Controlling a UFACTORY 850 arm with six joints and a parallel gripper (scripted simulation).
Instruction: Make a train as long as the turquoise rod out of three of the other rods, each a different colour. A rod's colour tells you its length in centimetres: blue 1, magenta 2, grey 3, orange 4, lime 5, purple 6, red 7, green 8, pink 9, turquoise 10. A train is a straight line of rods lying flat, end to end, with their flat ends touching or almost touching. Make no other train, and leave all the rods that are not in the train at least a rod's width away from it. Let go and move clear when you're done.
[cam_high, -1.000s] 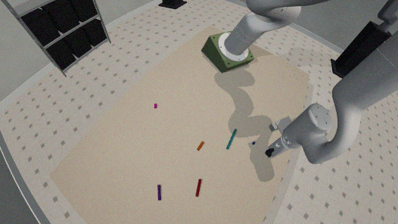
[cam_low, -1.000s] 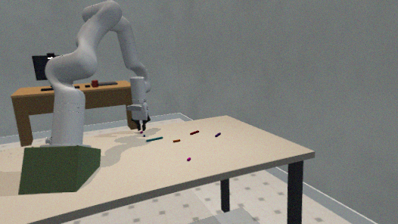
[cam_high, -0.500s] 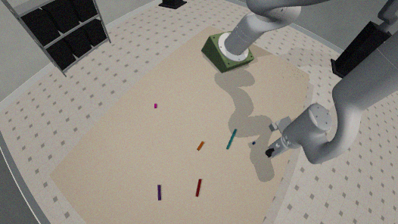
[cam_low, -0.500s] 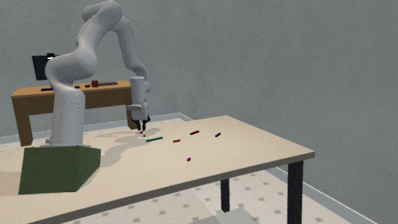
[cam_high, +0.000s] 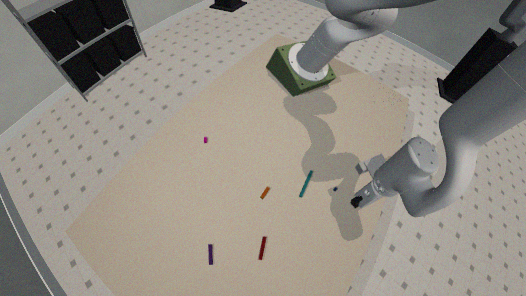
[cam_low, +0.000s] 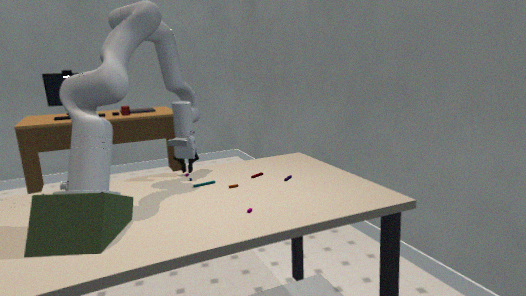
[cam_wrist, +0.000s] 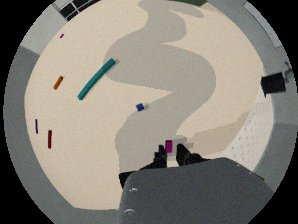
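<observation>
Right now the blue rod is 90 mm to the right of my hand, 30 mm below it and 20 mm behind it. Round my hand: red rod (260 mm ahead, 220 mm to the right, 30 mm below); then turquoise rod (180 mm to the right, 30 mm below, 10 mm ahead); then orange rod (290 mm to the right, 100 mm ahead, 30 mm below).
</observation>
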